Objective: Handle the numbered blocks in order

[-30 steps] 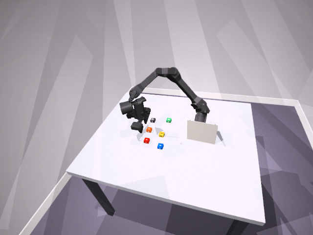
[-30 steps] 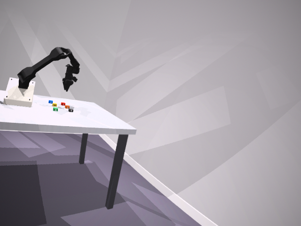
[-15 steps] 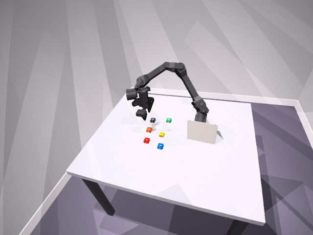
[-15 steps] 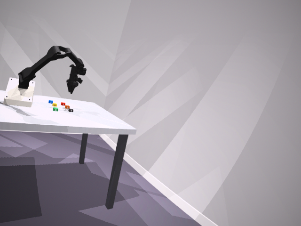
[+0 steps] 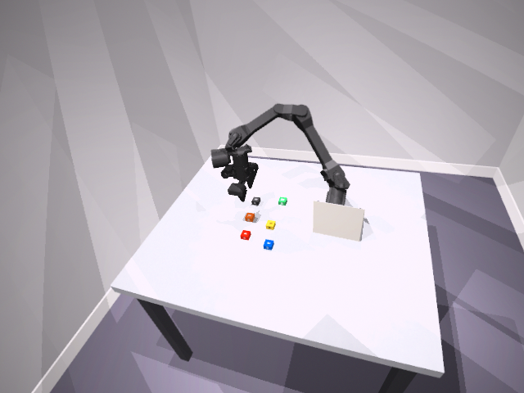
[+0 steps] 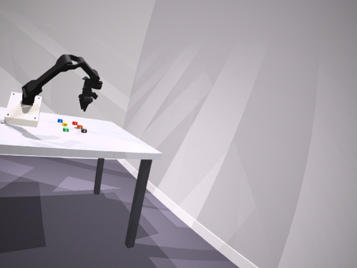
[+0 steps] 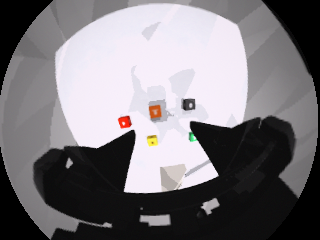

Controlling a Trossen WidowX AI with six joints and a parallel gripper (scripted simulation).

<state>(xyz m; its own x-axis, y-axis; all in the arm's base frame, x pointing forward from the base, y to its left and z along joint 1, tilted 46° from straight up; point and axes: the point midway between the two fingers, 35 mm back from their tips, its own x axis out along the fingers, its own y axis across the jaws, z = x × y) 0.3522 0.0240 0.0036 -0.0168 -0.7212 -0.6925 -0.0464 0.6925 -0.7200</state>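
Right now the black block is 10 mm ahead of my gripper tip, 100 mm to the right of it and 120 mm below it. The rest, counted from my gripper tip: yellow block 100 mm behind, 30 mm to the left, 120 mm below; then red block 20 mm behind, 110 mm to the left, 120 mm below; then orange block 10 mm to the left, 120 mm below.
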